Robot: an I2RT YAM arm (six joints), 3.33 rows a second.
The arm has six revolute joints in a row. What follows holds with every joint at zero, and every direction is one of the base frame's. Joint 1 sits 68 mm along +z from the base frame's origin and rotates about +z. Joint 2 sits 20 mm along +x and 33.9 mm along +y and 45.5 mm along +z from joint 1 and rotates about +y. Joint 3 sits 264 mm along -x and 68.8 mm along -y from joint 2 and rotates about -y. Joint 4 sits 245 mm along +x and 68.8 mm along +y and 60 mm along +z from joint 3 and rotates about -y. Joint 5 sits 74 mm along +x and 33.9 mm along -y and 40.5 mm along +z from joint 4 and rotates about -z. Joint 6 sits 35.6 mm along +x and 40.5 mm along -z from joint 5 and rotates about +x. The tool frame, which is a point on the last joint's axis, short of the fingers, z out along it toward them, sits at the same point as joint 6; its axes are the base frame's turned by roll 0, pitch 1.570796 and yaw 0 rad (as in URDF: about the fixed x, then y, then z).
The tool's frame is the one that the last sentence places.
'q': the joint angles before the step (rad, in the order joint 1, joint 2, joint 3, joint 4, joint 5, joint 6). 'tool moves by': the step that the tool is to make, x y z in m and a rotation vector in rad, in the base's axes. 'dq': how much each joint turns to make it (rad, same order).
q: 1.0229, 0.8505, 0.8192, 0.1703, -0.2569, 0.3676
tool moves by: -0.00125, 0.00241, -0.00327, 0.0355, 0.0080, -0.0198
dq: 0.0187, 0.0019, -0.0263, 0.0591, 0.0419, 0.0194
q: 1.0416, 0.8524, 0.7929, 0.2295, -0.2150, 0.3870
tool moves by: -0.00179, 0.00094, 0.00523, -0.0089, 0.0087, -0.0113
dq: 0.0145, 0.0038, 0.0275, -0.0359, 0.0260, -0.0012
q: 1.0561, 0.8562, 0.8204, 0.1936, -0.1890, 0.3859
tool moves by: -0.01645, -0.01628, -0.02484, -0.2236, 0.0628, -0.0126
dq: 0.0461, -0.0976, -0.0218, -0.3113, 0.0564, -0.0531
